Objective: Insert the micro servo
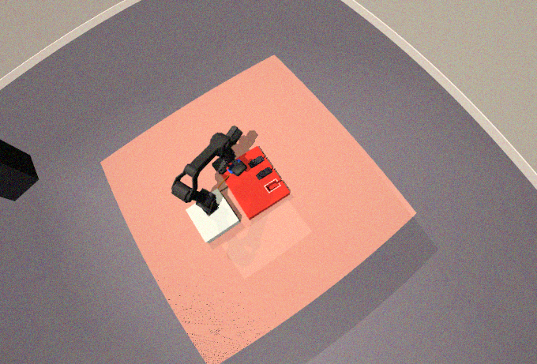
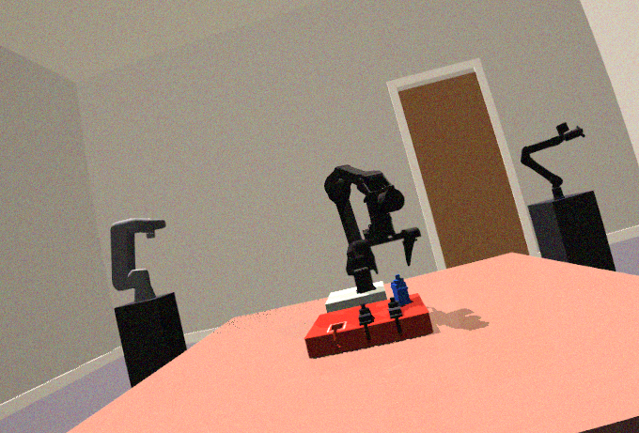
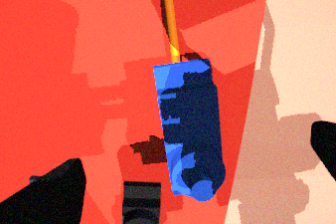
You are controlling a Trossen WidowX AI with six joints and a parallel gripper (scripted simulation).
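Right now my gripper tip is 100 mm to the left of the red deck and 110 mm above it.
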